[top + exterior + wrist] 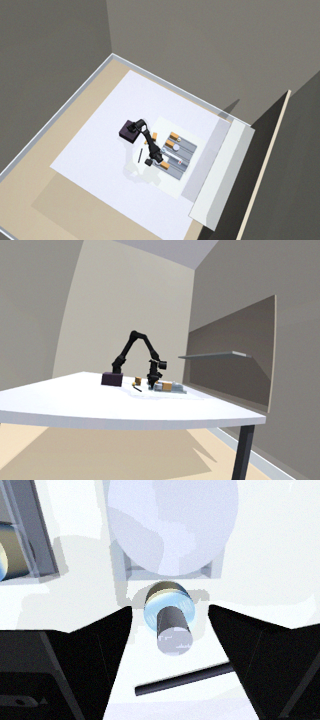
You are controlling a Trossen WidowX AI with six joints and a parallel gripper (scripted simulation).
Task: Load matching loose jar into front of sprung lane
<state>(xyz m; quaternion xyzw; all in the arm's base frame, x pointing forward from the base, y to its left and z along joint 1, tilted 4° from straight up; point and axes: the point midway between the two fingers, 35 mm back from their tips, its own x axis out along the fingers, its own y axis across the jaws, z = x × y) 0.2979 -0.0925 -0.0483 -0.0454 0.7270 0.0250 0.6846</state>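
The black rod is 11 cm behind my gripper tip, 3 cm to the right of it and 2 cm below it. From my gripper tip the other things lie so: pusher plate 15 cm ahead, 12 cm to the left, 2 cm above.
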